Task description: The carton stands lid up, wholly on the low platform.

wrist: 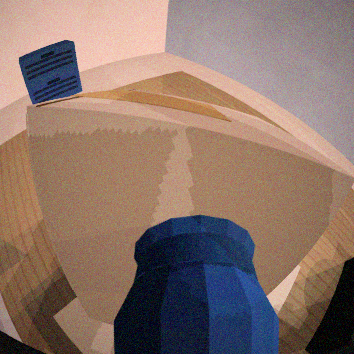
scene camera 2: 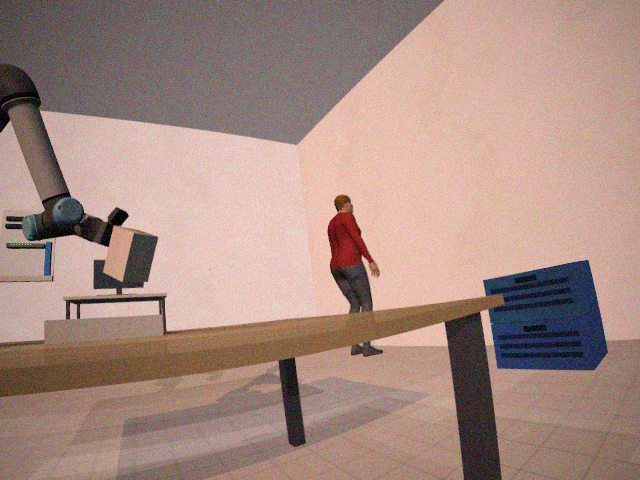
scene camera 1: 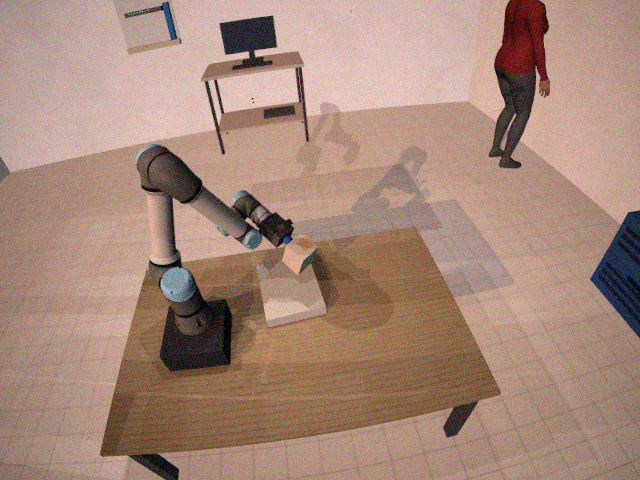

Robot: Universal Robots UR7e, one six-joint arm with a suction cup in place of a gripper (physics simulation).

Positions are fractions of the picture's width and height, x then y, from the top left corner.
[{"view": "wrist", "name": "suction cup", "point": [0.55, 0.79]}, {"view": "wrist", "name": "tan carton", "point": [0.30, 0.47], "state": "held by the suction cup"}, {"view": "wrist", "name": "low platform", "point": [0.20, 0.90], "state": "on the table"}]
